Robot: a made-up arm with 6 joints. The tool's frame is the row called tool. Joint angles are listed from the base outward. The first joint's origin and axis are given. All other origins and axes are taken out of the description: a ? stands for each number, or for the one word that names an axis. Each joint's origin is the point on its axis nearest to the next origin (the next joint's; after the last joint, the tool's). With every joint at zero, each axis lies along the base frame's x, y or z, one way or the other. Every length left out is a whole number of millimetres.
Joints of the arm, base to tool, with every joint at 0 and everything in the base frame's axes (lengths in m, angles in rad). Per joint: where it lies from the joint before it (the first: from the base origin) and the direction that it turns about. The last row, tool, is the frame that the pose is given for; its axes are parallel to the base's.
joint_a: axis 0 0 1 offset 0 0 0.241
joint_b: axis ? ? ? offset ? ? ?
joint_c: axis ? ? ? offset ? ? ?
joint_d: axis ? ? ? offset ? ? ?
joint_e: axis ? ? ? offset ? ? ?
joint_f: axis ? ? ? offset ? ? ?
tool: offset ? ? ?
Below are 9 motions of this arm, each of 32 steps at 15 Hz.
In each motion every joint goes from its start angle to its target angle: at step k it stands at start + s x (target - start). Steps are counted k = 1, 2, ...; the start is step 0. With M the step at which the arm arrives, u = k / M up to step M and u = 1 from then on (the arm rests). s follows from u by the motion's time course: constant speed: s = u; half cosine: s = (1 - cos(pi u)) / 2; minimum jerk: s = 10 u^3 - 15 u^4 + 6 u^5.
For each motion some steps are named. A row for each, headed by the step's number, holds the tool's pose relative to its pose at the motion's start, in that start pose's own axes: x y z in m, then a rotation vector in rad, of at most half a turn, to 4 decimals.
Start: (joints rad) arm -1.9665 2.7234 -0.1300 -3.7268 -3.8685 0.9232
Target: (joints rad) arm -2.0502 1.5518 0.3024 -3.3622 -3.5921 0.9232
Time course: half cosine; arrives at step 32
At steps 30, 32:
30: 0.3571 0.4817 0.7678 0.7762 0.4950 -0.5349
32: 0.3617 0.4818 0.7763 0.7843 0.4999 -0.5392

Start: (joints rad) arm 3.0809 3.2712 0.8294 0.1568 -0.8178 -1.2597
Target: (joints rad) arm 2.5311 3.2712 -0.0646 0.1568 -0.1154 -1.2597
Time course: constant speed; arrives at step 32
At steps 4, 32:
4: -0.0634 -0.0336 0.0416 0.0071 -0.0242 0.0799
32: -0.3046 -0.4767 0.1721 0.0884 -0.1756 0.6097

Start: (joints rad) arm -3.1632 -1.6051 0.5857 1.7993 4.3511 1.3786
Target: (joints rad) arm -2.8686 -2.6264 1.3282 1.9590 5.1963 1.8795
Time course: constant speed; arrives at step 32
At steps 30, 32:
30: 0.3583 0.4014 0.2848 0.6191 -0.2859 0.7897
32: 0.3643 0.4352 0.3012 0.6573 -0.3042 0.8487

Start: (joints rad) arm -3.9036 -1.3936 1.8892 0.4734 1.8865 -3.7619
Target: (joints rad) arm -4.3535 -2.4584 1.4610 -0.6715 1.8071 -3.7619
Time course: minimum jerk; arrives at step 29
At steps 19, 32:
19: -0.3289 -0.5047 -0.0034 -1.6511 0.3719 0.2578
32: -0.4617 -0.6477 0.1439 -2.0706 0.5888 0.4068

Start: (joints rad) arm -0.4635 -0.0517 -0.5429 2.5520 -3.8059 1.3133
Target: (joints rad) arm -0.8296 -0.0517 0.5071 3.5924 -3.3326 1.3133
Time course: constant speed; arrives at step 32
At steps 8, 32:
8: -0.0456 -0.1131 -0.0621 -0.1536 0.1933 -0.0578
32: -0.0248 -0.5283 -0.0917 -0.6419 0.1553 -0.4562

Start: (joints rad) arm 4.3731 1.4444 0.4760 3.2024 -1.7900 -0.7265
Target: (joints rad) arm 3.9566 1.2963 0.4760 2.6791 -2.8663 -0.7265
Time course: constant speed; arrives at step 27
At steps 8, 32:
8: -0.1485 0.0619 -0.0576 0.1359 -0.2488 0.1523
32: -0.4866 0.1288 -0.1975 0.6516 -0.7334 0.6098

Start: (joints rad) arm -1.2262 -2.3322 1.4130 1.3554 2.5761 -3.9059
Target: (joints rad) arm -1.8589 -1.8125 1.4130 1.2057 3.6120 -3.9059
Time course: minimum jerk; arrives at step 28
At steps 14, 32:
14: 0.0511 0.2393 0.0576 0.6203 -0.5070 0.3502
32: 0.0547 0.4994 0.1205 1.3105 -0.8286 0.7303

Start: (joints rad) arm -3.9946 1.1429 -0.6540 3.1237 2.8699 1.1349
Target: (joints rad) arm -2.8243 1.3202 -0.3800 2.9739 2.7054 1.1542
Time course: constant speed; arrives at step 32
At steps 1, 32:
1: -0.0212 -0.0168 0.0005 -0.0274 0.0142 -0.0211
32: -0.7986 -0.1818 0.4229 -0.8459 0.7290 -0.4127

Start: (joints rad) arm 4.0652 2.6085 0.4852 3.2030 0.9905 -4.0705
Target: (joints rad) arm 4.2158 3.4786 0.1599 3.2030 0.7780 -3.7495
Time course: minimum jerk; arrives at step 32
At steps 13, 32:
13: 0.1393 0.1712 -0.2013 -0.2117 0.1335 0.0656
32: 0.3877 0.3187 -0.7419 -0.5758 0.4904 0.1576

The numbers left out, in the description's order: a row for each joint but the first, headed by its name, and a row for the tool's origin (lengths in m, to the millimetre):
joint_b: axis 0 1 0, xyz 0 0.044 0
joint_c: axis 0 1 0, xyz 0 0 0.575
joint_d: axis 0 0 1, xyz 0 0 0.61
joint_e: axis 0 1 0, xyz 0 0 0
joint_f: axis 0 0 1, xyz 0 0 0.153
tool: xyz 0 0 0

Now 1 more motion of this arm.
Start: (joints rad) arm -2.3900 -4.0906 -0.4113 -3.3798 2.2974 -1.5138
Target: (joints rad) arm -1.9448 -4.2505 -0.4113 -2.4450 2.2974 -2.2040
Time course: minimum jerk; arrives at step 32
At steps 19, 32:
19: 0.1955 -0.0821 0.1354 0.0269 -0.6490 -0.6006
32: 0.3006 -0.0951 0.2021 0.2280 -0.9672 -0.8456

